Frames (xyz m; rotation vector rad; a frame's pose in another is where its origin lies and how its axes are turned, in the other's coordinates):
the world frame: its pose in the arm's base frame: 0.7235 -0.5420 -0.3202 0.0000 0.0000 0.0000
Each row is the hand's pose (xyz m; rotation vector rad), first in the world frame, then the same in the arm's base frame.
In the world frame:
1: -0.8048 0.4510 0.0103 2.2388 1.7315 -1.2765
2: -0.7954 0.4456 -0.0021 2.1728 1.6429 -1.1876
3: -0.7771 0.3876 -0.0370 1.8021 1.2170 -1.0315
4: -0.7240 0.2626 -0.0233 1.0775 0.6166 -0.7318
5: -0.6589 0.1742 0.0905 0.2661 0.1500 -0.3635
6: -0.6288 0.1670 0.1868 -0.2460 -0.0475 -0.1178
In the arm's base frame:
1: -0.0813 -0.0910 -0.3099 2.2388 1.7315 -1.2765
2: -0.0719 -0.0964 -0.3223 2.1728 1.6429 -1.1876
3: -0.0536 -0.1544 -0.3572 1.8021 1.2170 -1.0315
4: -0.0005 -0.2794 -0.3435 1.0775 0.6166 -0.7318
5: 0.0646 -0.3678 -0.2297 0.2661 0.1500 -0.3635
6: 0.0947 -0.3750 -0.1334 -0.2460 -0.0475 -0.1178

